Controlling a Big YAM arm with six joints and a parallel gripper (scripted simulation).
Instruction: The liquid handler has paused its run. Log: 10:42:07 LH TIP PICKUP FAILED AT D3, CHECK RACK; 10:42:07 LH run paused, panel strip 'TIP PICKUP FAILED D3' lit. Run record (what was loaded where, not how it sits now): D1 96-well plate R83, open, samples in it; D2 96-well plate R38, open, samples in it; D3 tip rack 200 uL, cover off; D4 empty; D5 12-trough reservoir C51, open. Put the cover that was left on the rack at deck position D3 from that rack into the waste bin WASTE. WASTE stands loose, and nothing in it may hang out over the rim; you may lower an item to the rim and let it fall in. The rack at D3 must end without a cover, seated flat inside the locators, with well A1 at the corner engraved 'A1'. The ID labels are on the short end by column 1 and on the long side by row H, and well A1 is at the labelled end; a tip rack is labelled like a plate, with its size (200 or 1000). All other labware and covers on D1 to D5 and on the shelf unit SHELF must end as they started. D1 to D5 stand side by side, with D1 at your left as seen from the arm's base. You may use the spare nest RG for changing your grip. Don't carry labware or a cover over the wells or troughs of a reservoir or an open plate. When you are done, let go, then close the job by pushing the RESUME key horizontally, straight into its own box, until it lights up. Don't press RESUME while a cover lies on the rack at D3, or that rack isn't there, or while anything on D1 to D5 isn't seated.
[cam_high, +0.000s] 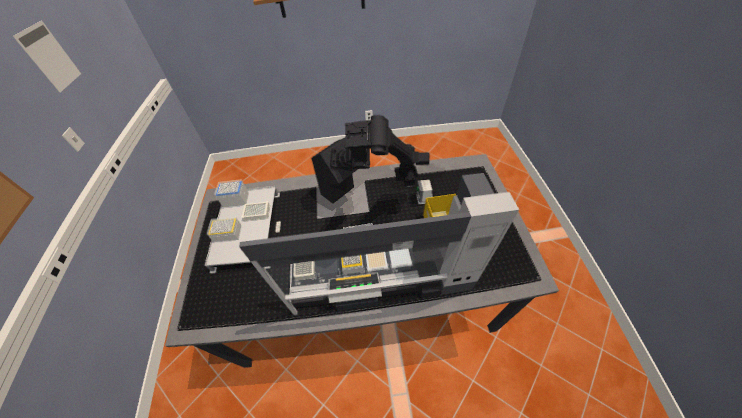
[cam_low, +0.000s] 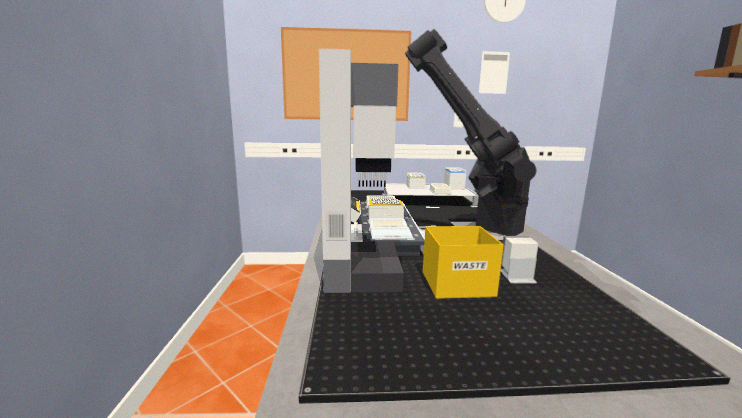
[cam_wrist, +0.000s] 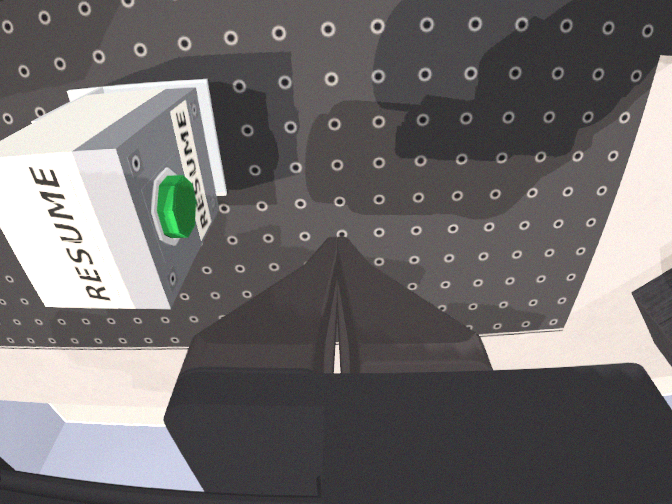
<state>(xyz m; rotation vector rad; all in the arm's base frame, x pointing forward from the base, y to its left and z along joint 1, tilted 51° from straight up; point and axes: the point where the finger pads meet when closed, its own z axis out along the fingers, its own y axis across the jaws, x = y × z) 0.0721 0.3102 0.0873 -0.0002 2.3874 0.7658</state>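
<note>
My hand is 80 mm to the right of the white resume box, 50 mm above it and 20 mm past it. The rest, counted from my hand: clear cover: 190 mm to the left, 140 mm ahead, 100 mm below; yellow waste bin: 200 mm to the left, 140 mm ahead, 80 mm below; RG nest: 240 mm ahead, 200 mm to the right, 120 mm below.
</note>
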